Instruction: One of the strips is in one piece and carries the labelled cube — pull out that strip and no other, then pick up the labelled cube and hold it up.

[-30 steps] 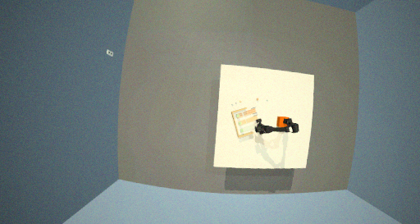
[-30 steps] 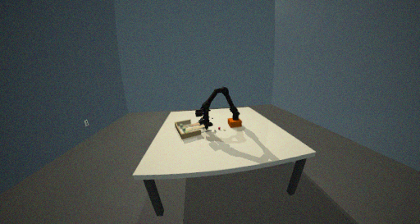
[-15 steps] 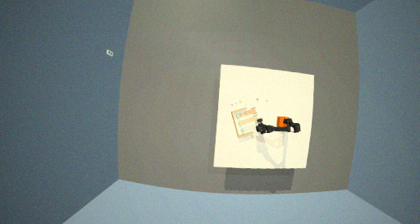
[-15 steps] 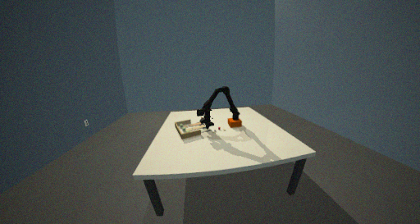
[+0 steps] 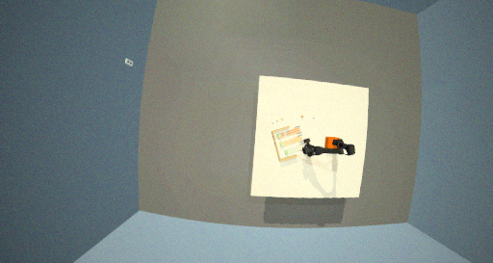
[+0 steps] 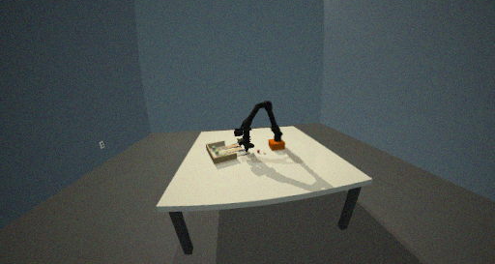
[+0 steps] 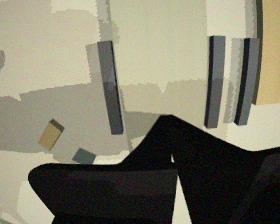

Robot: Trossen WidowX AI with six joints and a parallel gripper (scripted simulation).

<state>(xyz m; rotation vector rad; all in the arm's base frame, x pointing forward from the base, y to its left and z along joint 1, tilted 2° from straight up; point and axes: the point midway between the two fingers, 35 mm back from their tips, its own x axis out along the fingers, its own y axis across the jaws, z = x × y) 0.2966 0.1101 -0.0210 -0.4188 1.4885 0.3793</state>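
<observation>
Right now my gripper tip is 11 cm past the red cube, 1 cm to the right of it and 1 cm below it. From my gripper tip the other things lie so: strip: 9 cm ahead, 5 cm to the left.
</observation>
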